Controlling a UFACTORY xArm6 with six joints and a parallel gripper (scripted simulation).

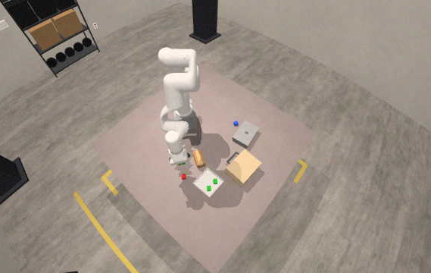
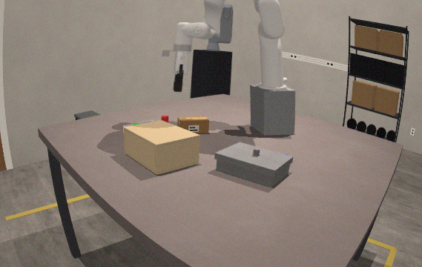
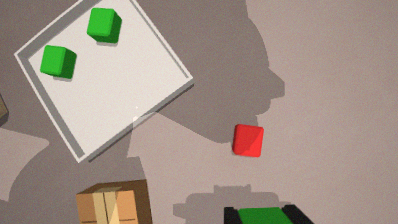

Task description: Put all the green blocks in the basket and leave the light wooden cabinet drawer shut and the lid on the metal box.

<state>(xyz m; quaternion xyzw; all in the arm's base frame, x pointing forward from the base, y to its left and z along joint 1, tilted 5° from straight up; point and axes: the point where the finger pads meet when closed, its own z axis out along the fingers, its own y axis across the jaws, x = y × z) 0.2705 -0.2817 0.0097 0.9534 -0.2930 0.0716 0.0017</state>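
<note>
The white basket lies 18 cm ahead of my hand, 5 cm to the left of it and 15 cm below it. The rest, counted from my hand: metal box 14 cm ahead, 51 cm to the left, 13 cm below; then light wooden cabinet 29 cm ahead, 27 cm to the left, 12 cm below; then grey metal lid 14 cm ahead, 51 cm to the left, 11 cm below.
</note>
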